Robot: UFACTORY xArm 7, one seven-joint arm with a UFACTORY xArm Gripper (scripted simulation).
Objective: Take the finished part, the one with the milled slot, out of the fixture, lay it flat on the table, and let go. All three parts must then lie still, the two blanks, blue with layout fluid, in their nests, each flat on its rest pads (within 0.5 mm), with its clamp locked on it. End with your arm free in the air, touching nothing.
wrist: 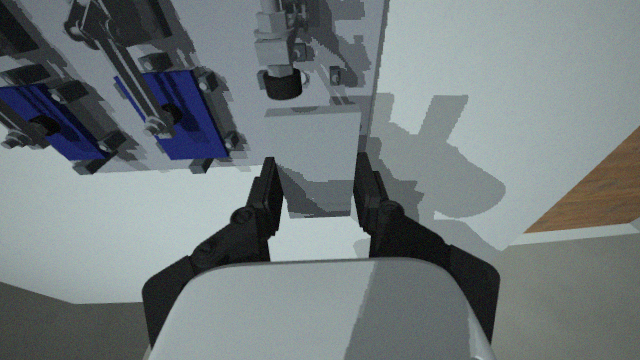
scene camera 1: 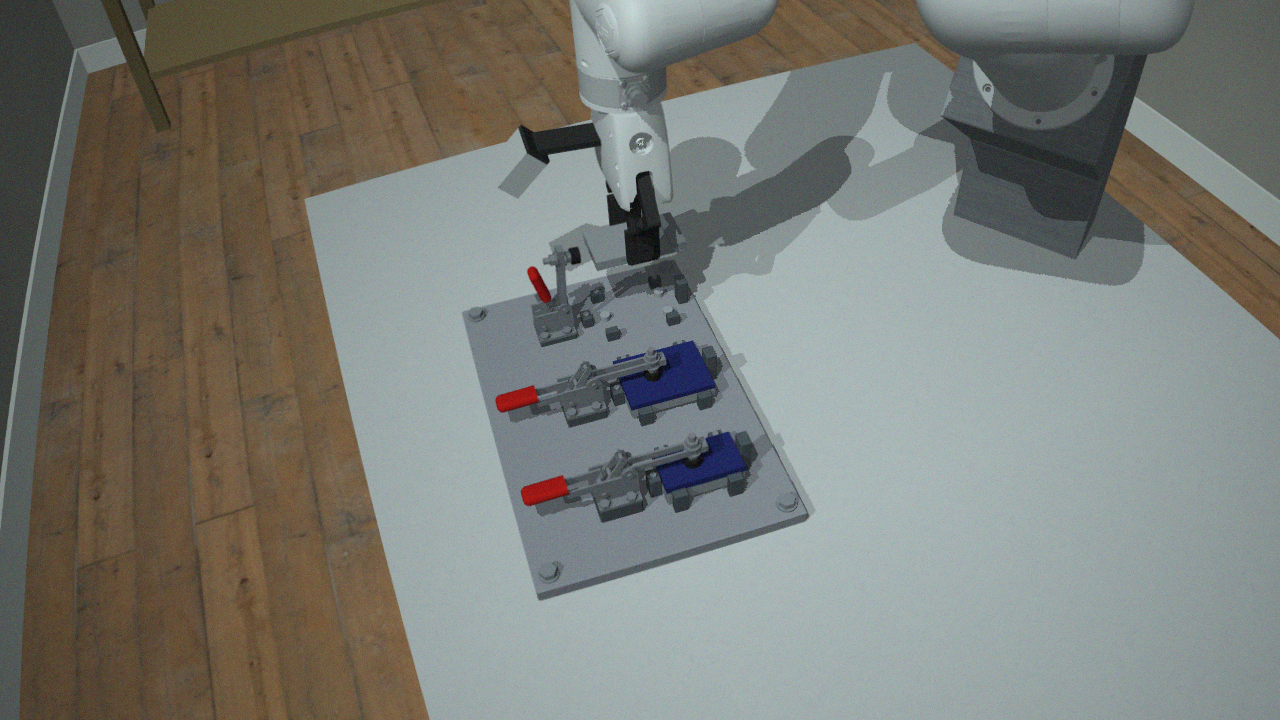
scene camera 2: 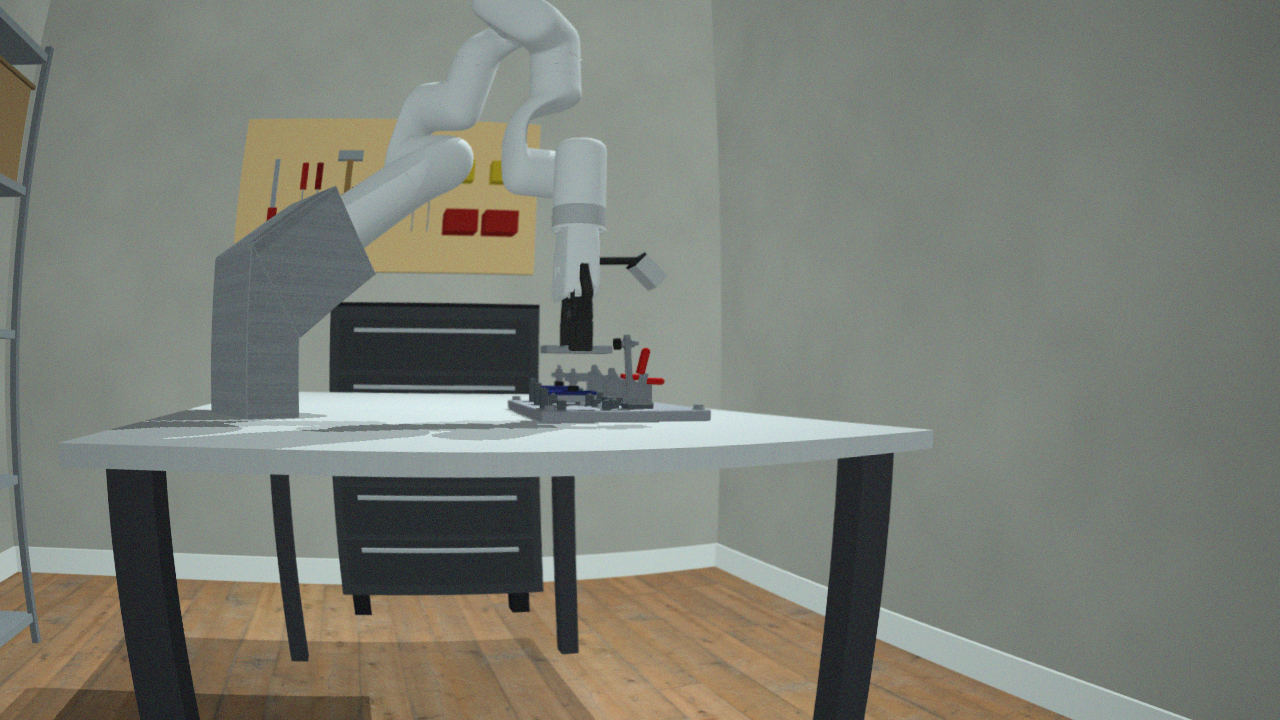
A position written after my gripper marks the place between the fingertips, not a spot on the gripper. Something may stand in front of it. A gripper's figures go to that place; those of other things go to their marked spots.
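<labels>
Grey finished part (wrist: 315,148), 0.12 m from the lens. Grey finished part and blue blank (wrist: 200,133), marked spots 0.13 m apart. My gripper (wrist: 317,170), 0.14 m from the lens. Blue blank, 0.21 m from the lens.
</labels>
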